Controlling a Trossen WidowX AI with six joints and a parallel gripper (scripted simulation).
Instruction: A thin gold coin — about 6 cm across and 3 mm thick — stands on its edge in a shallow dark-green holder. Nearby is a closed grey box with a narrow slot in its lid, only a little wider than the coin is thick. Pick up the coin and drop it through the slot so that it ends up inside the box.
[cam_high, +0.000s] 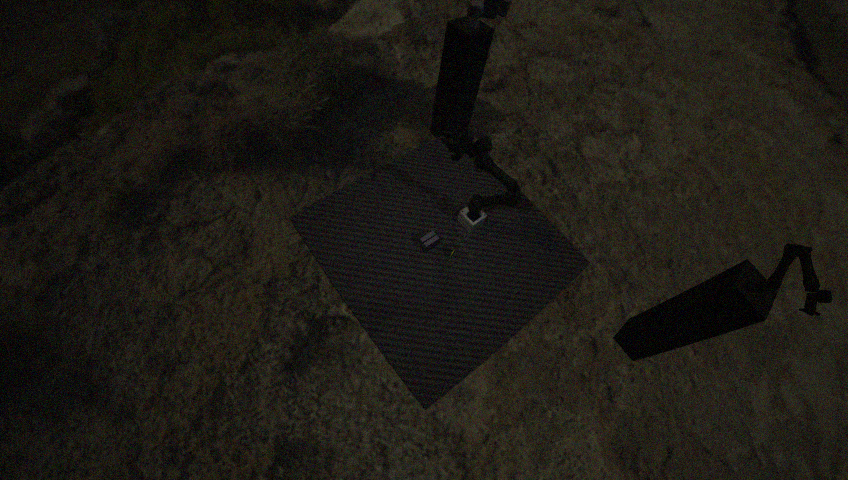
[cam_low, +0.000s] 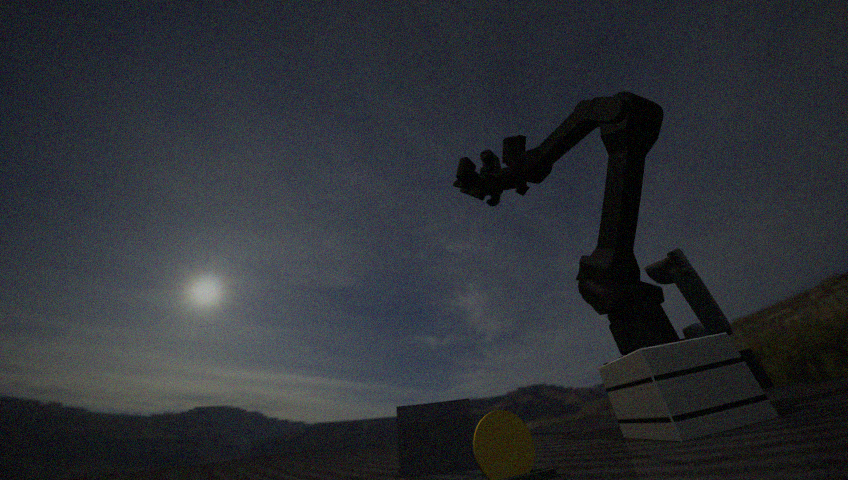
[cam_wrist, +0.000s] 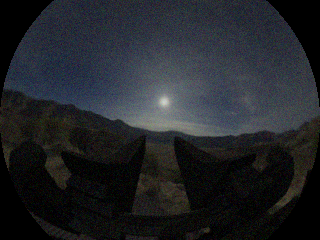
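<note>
Right now the coin is 62 cm below my gripper tip, 30 cm to the left of it and 6 cm ahead of it.
</note>
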